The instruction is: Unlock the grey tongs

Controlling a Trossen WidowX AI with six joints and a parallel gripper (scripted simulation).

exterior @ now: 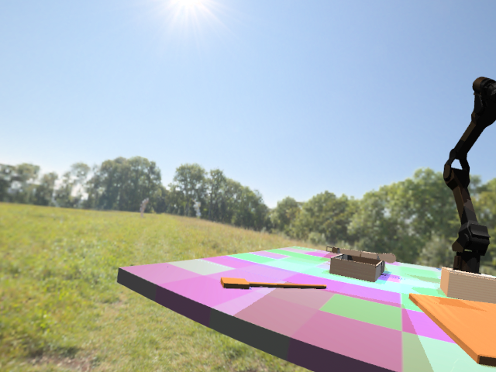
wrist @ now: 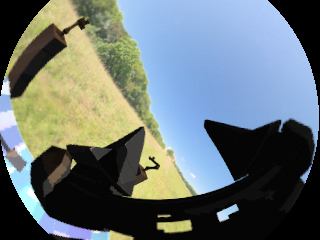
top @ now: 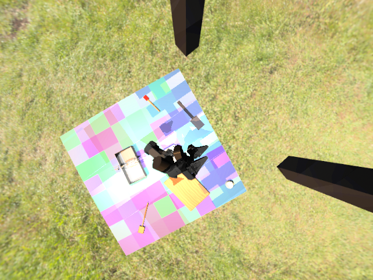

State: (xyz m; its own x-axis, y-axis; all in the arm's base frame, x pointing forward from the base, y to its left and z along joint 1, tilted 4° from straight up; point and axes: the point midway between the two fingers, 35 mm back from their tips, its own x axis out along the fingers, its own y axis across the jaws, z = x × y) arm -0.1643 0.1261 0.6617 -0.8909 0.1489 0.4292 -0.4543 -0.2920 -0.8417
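My gripper tip is 72 cm above the roasting tin, 56 cm short of it and 24 cm to the left of it. Round my gripper tip: wooden board: 74 cm below, 32 cm ahead, 25 cm to the left; dark spatula: 74 cm below, 22 cm to the right, 14 cm behind; small white disc: 73 cm below, 47 cm to the left.
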